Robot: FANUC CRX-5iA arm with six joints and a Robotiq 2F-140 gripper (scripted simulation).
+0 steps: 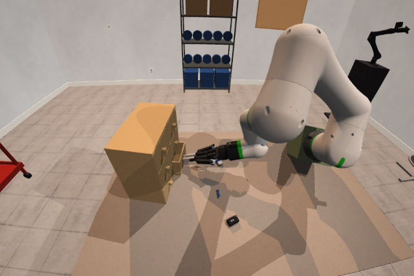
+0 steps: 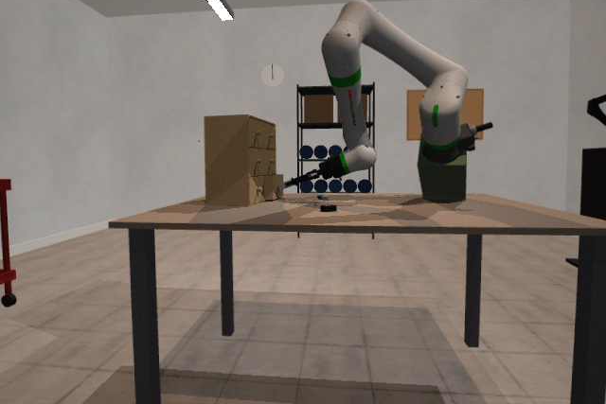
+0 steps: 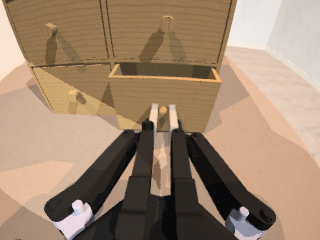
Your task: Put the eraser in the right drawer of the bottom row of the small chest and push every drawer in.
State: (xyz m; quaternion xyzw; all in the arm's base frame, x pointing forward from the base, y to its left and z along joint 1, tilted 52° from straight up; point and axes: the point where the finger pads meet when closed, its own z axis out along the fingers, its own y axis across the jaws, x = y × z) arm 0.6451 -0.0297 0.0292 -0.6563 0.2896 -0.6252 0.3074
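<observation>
The eraser lies 150 mm behind my hand, 60 mm below it and 50 mm to the right of it. Round my hand: black block 280 mm to the left, 240 mm behind, 60 mm below.
</observation>
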